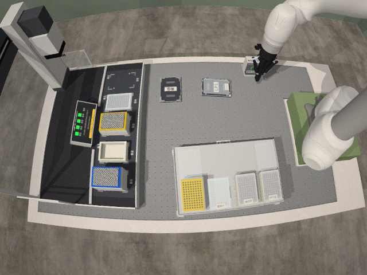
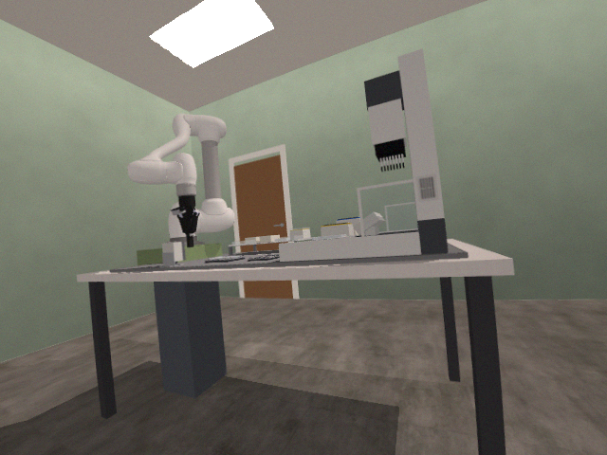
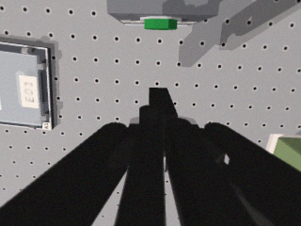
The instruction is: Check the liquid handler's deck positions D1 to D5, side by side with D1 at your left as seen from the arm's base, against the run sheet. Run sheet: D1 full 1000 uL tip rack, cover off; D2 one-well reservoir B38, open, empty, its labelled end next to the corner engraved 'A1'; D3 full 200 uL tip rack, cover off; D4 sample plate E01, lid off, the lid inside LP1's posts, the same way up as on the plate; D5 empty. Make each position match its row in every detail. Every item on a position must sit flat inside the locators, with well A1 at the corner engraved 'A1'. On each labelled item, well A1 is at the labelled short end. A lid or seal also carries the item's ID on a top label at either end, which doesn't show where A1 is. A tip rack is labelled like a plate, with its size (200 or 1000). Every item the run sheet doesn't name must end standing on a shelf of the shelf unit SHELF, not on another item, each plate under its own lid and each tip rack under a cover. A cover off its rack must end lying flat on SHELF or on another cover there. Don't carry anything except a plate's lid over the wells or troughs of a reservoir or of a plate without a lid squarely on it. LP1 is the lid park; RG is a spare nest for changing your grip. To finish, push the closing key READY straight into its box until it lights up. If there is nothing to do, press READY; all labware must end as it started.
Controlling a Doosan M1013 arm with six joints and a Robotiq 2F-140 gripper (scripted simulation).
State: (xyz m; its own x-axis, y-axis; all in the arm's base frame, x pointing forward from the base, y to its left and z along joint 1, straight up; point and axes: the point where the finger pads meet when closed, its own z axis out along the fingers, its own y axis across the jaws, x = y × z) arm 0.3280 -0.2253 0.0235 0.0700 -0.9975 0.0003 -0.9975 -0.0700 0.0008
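Now: the ready box 80 mm to the right of my hand, 40 mm below it and 10 mm ahead of it. The rest, counted from my hand: clear lid: 540 mm to the left, 220 mm ahead, 30 mm below; shelf: 470 mm to the left, 170 mm ahead, 50 mm below; dark spare nest: 430 mm ahead, 100 mm below, 30 mm to the left.
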